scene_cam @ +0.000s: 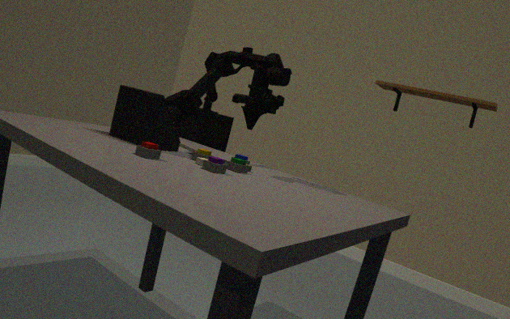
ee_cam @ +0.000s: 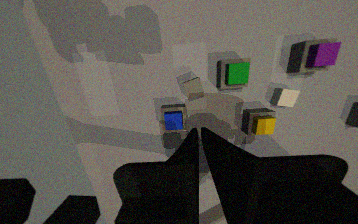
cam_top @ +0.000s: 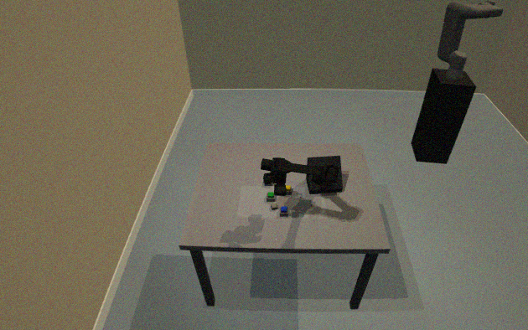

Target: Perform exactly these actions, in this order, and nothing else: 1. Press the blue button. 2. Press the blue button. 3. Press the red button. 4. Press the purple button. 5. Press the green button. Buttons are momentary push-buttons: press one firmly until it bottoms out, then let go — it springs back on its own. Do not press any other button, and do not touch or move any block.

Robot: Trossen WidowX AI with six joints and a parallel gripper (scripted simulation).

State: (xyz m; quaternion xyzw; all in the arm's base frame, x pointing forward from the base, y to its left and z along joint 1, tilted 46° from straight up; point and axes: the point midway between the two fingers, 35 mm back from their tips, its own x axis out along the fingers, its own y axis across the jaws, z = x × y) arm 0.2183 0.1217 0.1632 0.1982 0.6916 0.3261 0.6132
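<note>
The red button is 10 mm behind my gripper tip, 360 mm to the right of it and 100 mm below it. Round my gripper tip: blue button (30 mm behind, 30 mm to the left, 100 mm below); green button (60 mm ahead, 70 mm to the right, 100 mm below); grey block (30 mm ahead, 10 mm to the right, 120 mm below).
</note>
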